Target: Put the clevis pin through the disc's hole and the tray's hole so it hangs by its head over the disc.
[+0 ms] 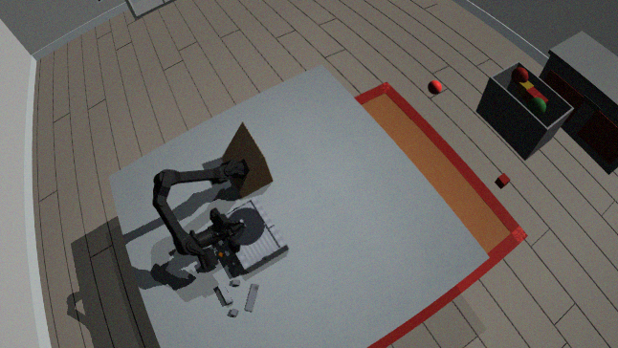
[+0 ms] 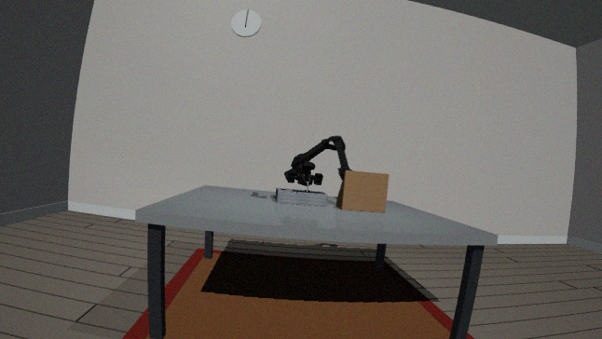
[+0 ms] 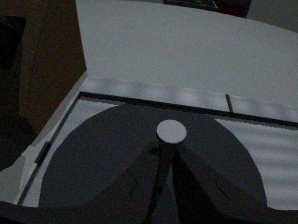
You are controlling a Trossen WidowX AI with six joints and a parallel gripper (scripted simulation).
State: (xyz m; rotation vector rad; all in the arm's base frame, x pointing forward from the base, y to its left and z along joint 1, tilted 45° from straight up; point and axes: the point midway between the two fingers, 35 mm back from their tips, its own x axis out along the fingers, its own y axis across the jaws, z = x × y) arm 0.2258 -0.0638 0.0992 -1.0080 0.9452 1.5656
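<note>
Right now my gripper tip is 1 cm above the steel clevis pin. The rest, counted from my gripper tip: dark aluminium disc 4 cm below; then rimmed steel tray 5 cm below, 3 cm ahead, 1 cm to the left.
</note>
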